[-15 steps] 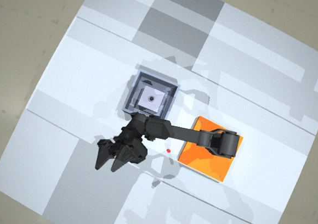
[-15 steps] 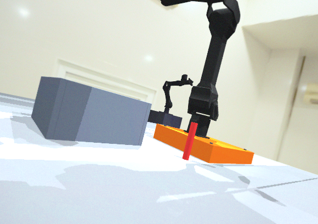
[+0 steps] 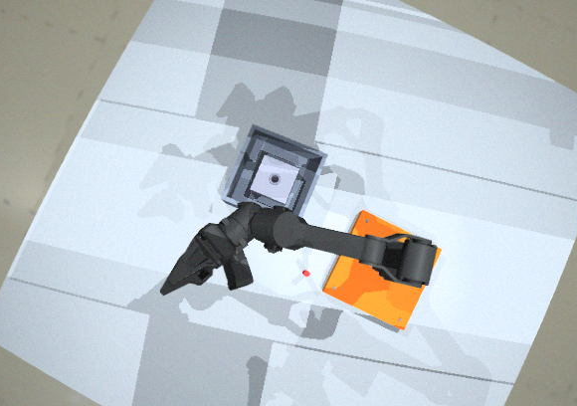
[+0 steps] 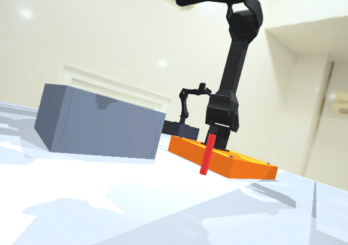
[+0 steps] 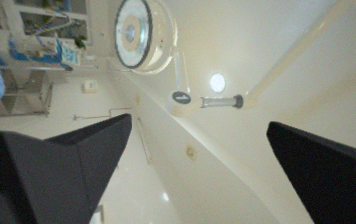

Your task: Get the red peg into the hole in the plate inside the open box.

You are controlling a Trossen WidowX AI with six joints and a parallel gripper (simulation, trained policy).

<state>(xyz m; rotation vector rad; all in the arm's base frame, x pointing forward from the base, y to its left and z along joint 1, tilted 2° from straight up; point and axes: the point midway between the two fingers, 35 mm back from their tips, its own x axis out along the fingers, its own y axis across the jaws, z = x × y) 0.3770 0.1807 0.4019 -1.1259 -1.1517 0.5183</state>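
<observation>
My gripper tip is now 42 cm above the red peg, 21 cm past it and 11 cm to the left of it. From my gripper tip the other things lie so: grey box: 44 cm below, 28 cm to the right, 5 cm behind.
</observation>
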